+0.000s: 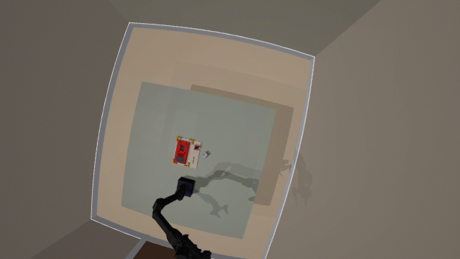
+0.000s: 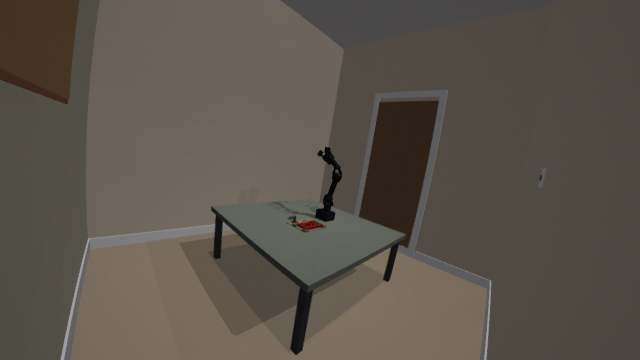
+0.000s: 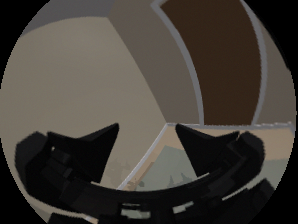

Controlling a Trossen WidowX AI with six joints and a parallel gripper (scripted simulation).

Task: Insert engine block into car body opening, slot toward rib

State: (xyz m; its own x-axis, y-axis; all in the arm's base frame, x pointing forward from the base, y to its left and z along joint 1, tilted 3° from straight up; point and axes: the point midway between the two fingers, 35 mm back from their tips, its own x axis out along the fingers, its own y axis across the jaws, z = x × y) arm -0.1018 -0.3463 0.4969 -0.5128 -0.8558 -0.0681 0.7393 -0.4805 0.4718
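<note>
Right now my gripper tip is 56 cm above the grey engine block, 48 cm short of it and 31 cm to the right of it.
</note>
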